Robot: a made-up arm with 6 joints.
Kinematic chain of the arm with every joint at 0, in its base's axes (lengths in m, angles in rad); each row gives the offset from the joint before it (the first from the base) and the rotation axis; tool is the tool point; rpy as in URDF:
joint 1: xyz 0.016 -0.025 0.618 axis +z
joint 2: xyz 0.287 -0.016 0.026 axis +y
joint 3: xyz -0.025 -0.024 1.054 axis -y
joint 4: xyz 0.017 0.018 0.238 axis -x
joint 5: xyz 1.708 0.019 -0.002 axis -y
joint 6: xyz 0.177 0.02 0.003 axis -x
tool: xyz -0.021 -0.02 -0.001 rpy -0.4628 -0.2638 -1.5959
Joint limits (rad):
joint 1: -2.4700..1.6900
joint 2: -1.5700..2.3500
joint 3: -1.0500..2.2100
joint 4: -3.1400..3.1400
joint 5: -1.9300..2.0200
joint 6: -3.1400..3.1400
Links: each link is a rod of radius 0.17 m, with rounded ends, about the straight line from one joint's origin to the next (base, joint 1, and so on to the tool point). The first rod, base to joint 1, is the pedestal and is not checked.
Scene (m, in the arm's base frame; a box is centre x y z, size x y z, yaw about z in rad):
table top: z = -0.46
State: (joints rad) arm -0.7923 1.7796 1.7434 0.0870 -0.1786 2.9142
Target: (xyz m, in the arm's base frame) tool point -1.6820 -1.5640 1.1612
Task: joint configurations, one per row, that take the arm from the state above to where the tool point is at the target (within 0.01 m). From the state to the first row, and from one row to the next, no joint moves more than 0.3 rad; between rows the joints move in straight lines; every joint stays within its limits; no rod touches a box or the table.
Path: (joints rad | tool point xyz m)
1: -1.0238 1.5582 1.4763 0.1041 -0.2416 2.9220 | 1.7235 -2.7660 0.7288
2: -1.2553 1.3367 1.2091 0.1213 -0.3046 2.9298 | 1.0358 -3.0495 0.8628
3: -1.4868 1.1153 0.9420 0.1384 -0.3676 2.9377 | 0.3047 -3.1106 0.9842
4: -1.7184 0.8939 0.6748 0.1555 -0.4306 2.9455 | -0.3925 -2.9519 1.0829
5: -1.9499 0.6724 0.4077 0.1727 -0.4936 2.9533 | -0.9859 -2.6041 1.1503
6: -2.1814 0.4510 0.1406 0.1898 -0.5565 2.9611 | -1.4247 -2.1198 1.1782
7: -2.4129 0.2296 -0.1266 0.2069 -0.6195 2.9690 | -1.6820 -1.5640 1.1611

